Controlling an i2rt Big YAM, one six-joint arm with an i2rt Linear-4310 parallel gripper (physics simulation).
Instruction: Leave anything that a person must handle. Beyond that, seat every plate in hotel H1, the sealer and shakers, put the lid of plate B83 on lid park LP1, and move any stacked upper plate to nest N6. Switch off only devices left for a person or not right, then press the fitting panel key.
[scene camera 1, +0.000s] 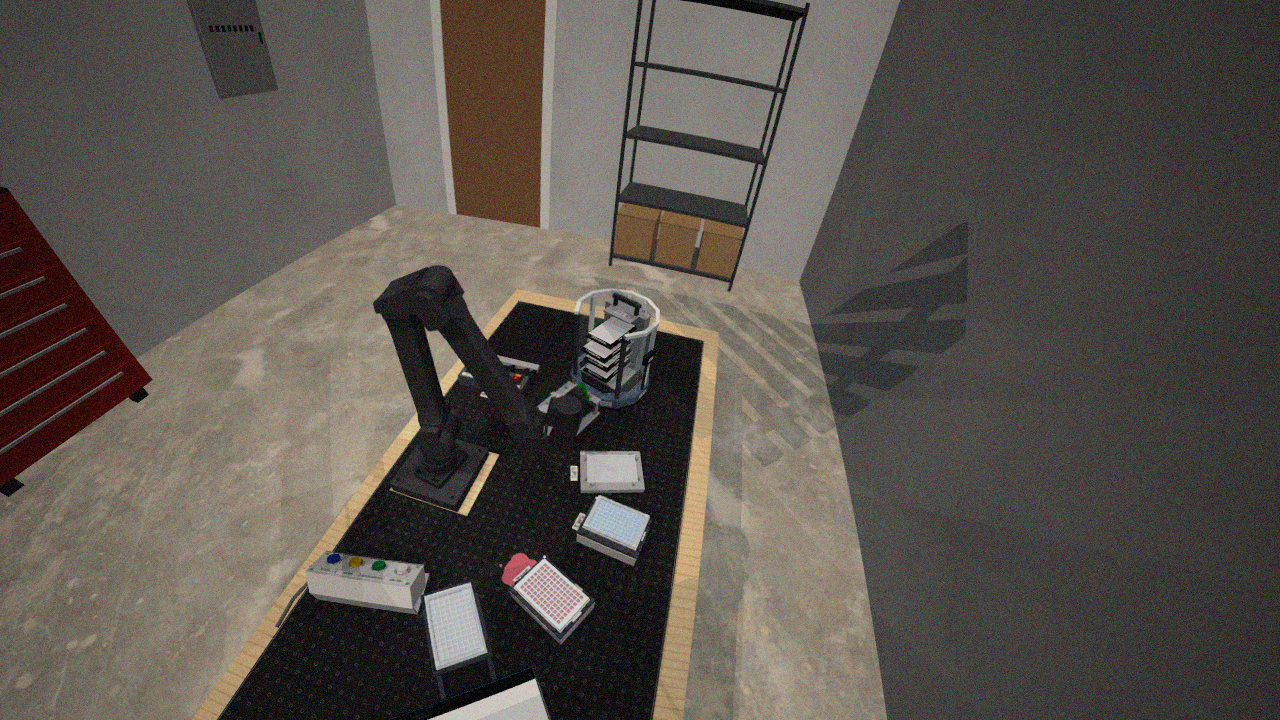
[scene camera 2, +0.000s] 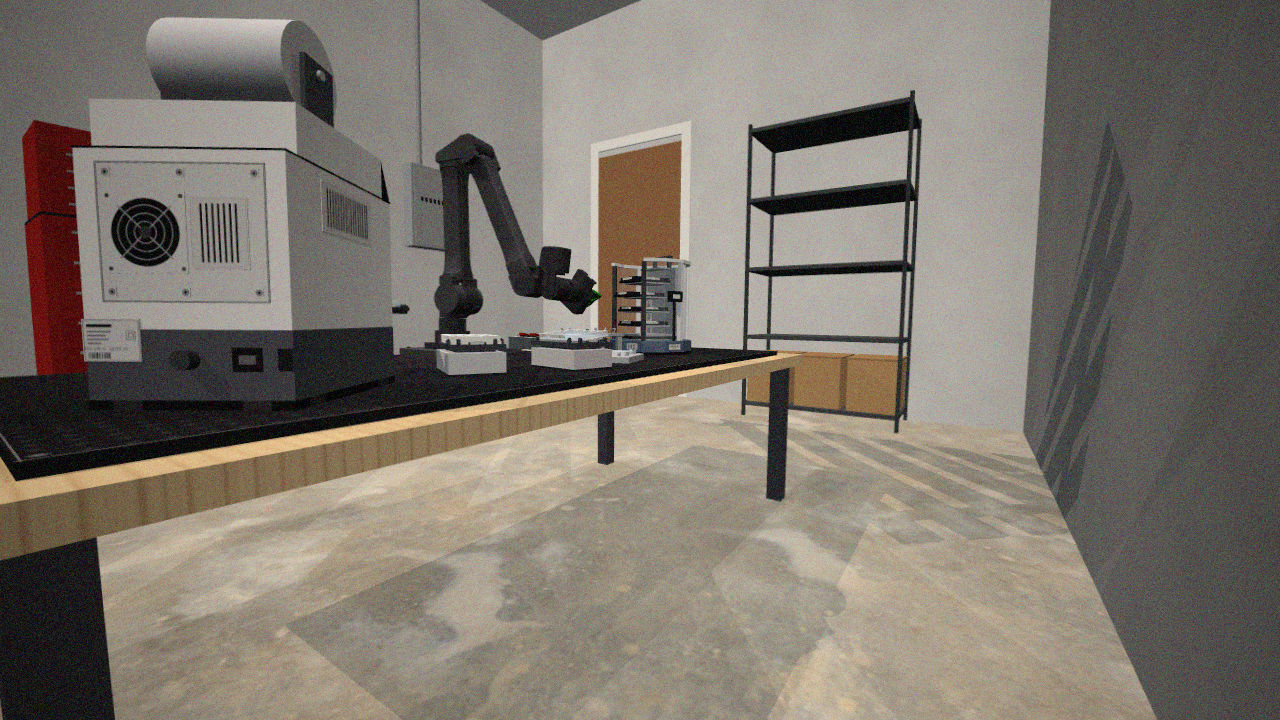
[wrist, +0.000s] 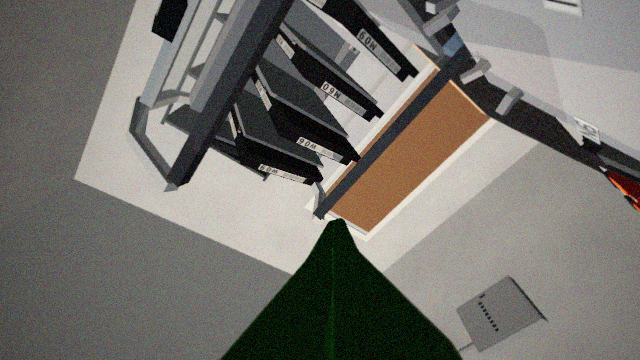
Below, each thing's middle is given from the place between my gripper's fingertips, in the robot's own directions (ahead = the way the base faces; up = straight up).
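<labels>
Plate hotel H1 (scene camera 1: 630, 384): 20 mm below my hand and 210 mm to the left of it. Lid park LP1 (scene camera 1: 584, 486): 140 mm ahead of my hand, 110 mm to the right of it, 150 mm below it.
</labels>
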